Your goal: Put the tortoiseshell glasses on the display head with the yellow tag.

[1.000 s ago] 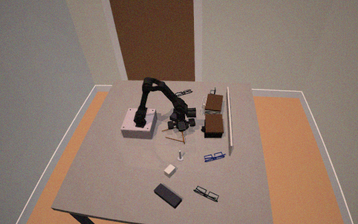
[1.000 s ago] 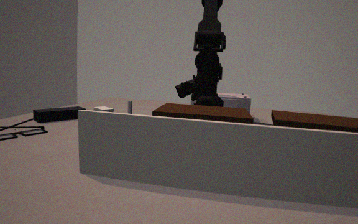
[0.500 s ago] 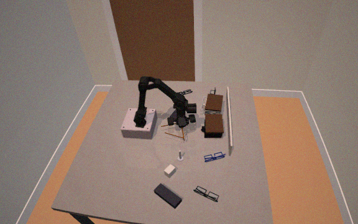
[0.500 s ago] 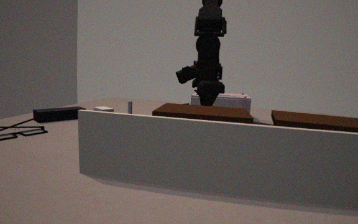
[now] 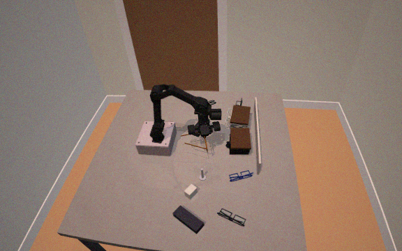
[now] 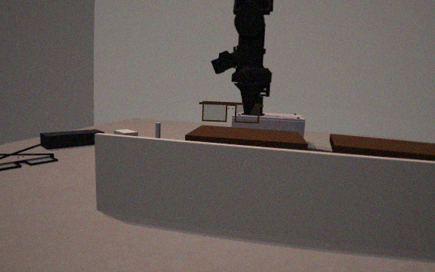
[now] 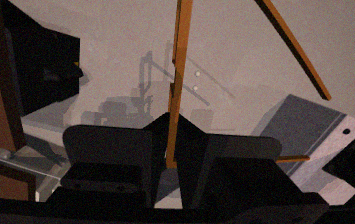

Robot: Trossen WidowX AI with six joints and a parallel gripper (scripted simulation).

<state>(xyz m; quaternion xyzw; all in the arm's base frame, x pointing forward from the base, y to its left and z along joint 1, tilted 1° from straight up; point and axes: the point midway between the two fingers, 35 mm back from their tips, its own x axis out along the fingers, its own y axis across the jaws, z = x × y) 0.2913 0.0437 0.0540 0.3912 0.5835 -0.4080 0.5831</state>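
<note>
Right now the glasses is 3 cm behind my gripper tip, 4 cm to the right of it and 1 cm above it. Also, from my gripper tip: brown display head 19 cm ahead, 5 cm to the left, 6 cm below; then brown-topped block 16 cm ahead, 26 cm to the left, 6 cm below; then white peg 3 cm ahead, 21 cm to the right, 9 cm below.
</note>
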